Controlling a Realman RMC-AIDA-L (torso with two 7-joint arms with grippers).
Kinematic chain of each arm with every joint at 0, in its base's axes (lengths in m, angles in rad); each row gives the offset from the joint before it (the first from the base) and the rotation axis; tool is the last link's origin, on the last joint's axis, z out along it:
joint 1: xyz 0 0 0.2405 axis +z
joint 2: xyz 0 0 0 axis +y
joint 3: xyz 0 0 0.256 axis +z
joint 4: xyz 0 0 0 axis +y
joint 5: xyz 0 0 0.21 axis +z
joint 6: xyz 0 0 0 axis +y
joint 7: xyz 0 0 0.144 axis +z
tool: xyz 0 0 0
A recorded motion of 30 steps. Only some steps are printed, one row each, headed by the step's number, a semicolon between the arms.
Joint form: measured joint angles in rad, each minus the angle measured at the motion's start. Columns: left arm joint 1, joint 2, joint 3, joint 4, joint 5, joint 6, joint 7; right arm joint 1, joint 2, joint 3, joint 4, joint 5, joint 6, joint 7.
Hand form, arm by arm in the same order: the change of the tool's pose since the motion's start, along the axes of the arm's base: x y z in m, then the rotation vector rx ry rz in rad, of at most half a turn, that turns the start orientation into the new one. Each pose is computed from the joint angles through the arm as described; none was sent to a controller.
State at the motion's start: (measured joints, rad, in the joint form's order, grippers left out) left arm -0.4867 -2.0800 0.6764 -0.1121 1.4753 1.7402 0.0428; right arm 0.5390 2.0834 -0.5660 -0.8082 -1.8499 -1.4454 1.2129
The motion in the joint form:
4: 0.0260 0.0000 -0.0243 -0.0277 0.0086 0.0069 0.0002; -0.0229 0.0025 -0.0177 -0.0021 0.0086 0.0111 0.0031
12: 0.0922 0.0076 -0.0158 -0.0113 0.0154 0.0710 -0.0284; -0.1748 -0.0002 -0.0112 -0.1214 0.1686 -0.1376 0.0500
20: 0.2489 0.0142 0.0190 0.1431 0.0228 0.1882 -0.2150; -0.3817 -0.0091 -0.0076 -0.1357 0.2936 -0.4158 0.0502
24: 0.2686 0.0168 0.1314 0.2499 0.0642 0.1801 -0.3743; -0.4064 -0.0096 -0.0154 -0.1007 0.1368 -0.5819 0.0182
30: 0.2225 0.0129 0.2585 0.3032 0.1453 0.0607 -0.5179; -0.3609 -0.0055 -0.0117 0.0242 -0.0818 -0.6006 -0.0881
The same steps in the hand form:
4: -0.0051 -0.0091 -0.0013 -0.0034 -0.0275 0.0432; 0.0063 -0.0046 -0.0022 -0.0023 -0.0015 -0.0214
12: -0.0168 -0.0286 0.0078 -0.0080 -0.0678 0.0600; 0.0206 -0.0475 0.0337 0.0587 0.1132 0.0001
20: -0.0428 -0.0651 0.0346 -0.0698 -0.1390 0.0922; 0.0443 -0.1313 0.0450 0.0013 0.2393 0.0526
24: -0.0444 -0.0717 0.0316 -0.2718 -0.1049 0.0589; 0.0484 -0.1656 0.0207 -0.2154 0.2180 0.0943
30: -0.0430 -0.0643 0.0073 -0.5217 0.0174 0.0691; 0.0566 -0.1752 -0.0158 -0.3872 0.1775 0.0931

